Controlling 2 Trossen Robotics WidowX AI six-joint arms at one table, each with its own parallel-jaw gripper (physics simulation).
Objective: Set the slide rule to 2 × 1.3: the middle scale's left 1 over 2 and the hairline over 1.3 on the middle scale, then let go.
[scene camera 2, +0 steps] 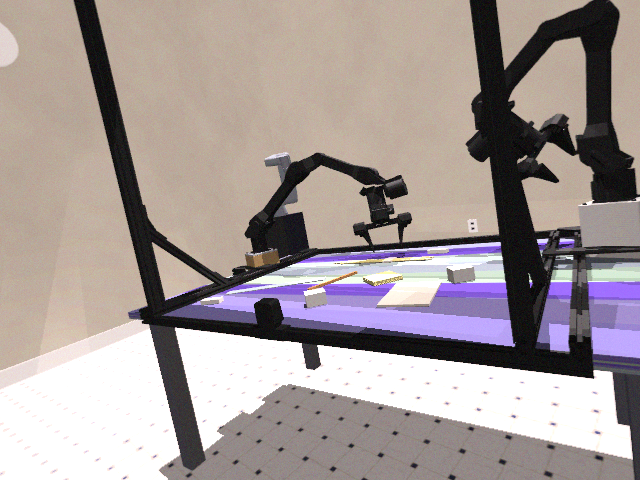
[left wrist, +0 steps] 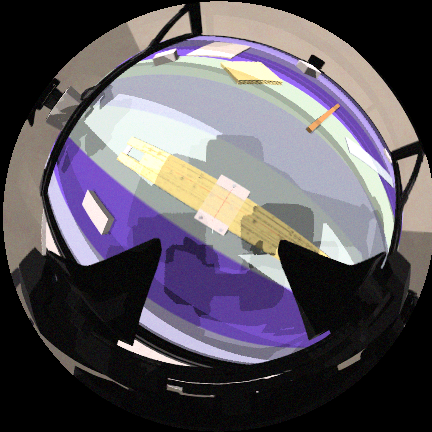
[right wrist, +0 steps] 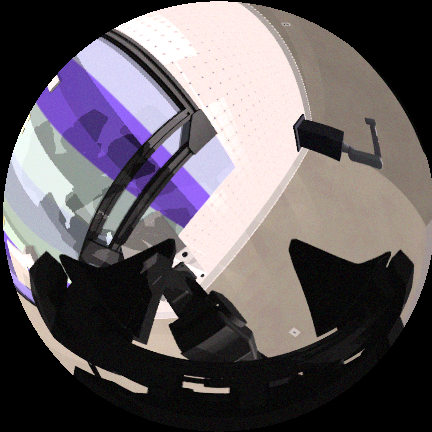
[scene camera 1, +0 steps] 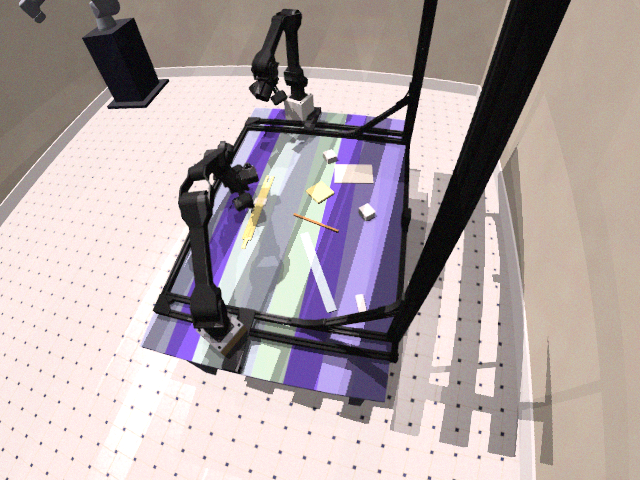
Note:
My right gripper is open, holding nothing. The table carries a pale ruler and a cream card. Also in view: my left gripper and a yellow slide rule.
My left gripper is seen too in the left wrist view and in scene camera 1. My right gripper is seen too in the right wrist view.

